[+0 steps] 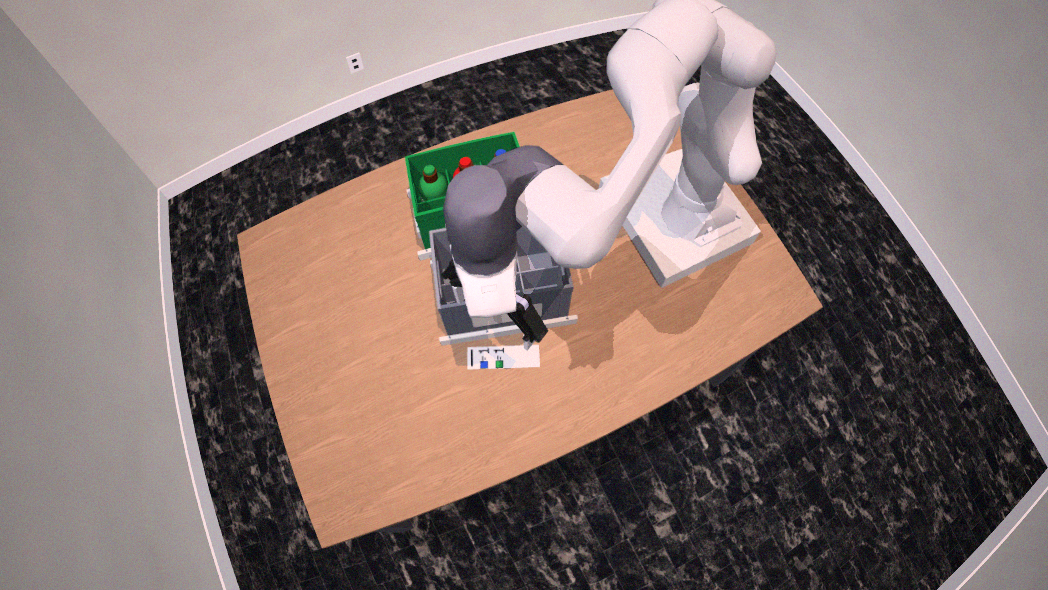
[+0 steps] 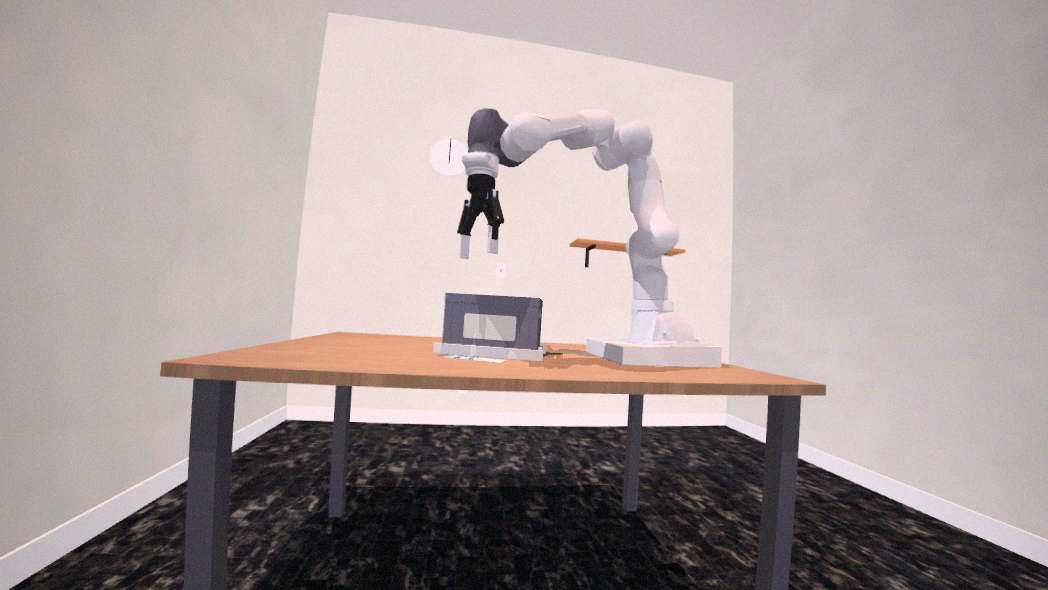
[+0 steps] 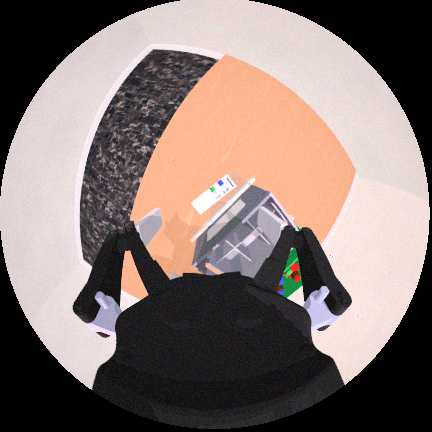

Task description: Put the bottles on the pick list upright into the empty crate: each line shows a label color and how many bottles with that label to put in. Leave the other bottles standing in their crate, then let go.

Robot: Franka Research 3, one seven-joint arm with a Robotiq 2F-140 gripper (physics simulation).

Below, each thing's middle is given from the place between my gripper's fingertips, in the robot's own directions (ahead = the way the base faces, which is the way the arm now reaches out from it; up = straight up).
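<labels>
There's the white rail (image 2: 440, 348), and my hand is 8 cm to the left of it, 3 cm past it and 26 cm above it. As for the pick list (image 1: 497, 357), that's 27 cm below my hand, 1 cm behind it and 2 cm to the right of it.
</labels>
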